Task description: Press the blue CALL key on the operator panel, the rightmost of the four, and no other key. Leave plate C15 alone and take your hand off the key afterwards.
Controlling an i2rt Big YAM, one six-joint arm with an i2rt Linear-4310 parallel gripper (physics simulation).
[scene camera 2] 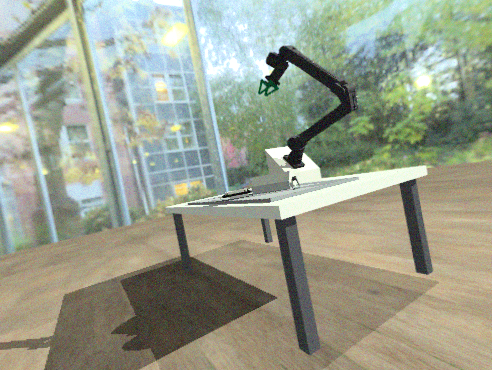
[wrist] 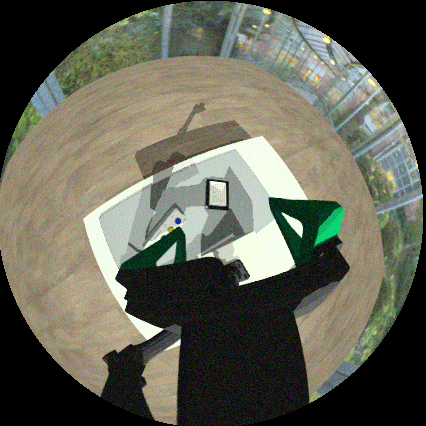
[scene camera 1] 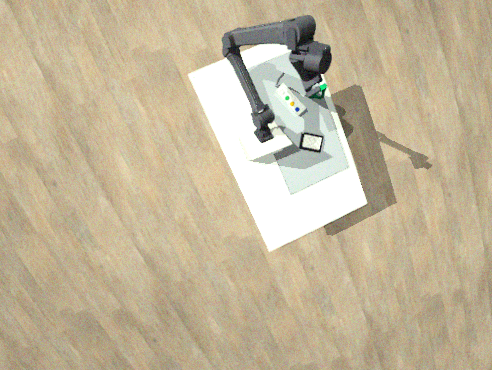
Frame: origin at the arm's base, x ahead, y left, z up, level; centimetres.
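Seen in the pictures: gripper, fingertip midpoint: (scene camera 2: 262, 94) (wrist: 224, 217) (scene camera 1: 318, 88); arm's base, link origin: (scene camera 2: 293, 161) (wrist: 232, 272) (scene camera 1: 263, 135).
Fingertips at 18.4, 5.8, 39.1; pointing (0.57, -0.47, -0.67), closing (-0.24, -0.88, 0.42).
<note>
Offsets run from my fingertips to a thing's top centre, as dx, dy, dz. Level surfaces: height alone.
The operator panel @[+10.4, +9.9, -43.7] (scene camera 1: 296, 102) (wrist: 161, 231) is a pale slanted bar. In scene camera 1 its keys run in a row, with the green key @[+7.3, +11.4, -44.6] (scene camera 1: 287, 98), the yellow key @[+9.3, +6.8, -44.6] (scene camera 1: 292, 104) (wrist: 171, 229) and the blue CALL key @[+11.2, +2.2, -44.6] (scene camera 1: 297, 109) (wrist: 178, 220) at one end. A white plate in a black frame @[+15.3, -22.3, -49.5] (scene camera 1: 312, 142) (wrist: 218, 194), which looks like plate C15, lies apart from it. My gripper (scene camera 1: 320, 90) (scene camera 2: 268, 87) (wrist: 224, 217) is open and empty, high above the table and away from the keys. In the wrist view a green finger hides part of the panel.
A grey mat @[dz -52.1] (scene camera 1: 295, 182) (wrist: 115, 220) lies on the white table (scene camera 1: 280, 220) (scene camera 2: 350, 192) (wrist: 272, 155), under the panel and the framed plate. The arm's base stands on a white block (scene camera 1: 265, 151) (scene camera 2: 306, 173) beside them. A thin dark cable shows at the panel's far end.
</note>
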